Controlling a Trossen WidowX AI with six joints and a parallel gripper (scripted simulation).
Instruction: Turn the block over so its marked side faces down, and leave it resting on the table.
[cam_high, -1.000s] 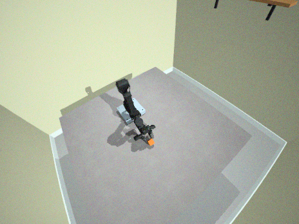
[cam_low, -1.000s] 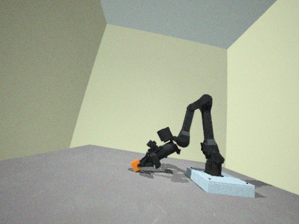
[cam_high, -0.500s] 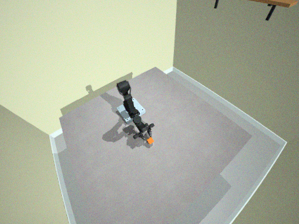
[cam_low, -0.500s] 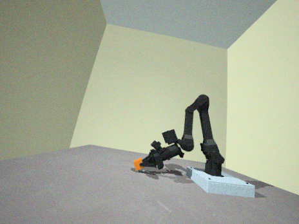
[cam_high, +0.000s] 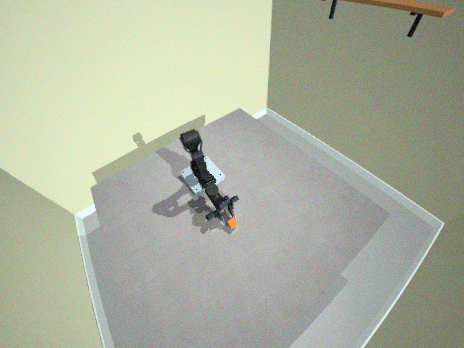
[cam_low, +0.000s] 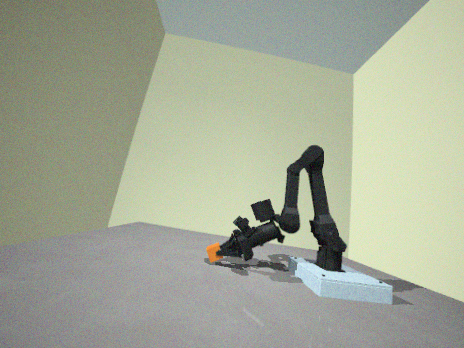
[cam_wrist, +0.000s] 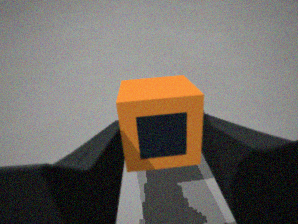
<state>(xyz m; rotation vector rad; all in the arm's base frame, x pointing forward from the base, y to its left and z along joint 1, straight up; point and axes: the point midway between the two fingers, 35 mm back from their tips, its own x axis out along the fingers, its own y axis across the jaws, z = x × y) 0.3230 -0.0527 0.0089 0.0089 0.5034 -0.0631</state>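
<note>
Now: gripper tip 1 cm past the orange block.
</note>
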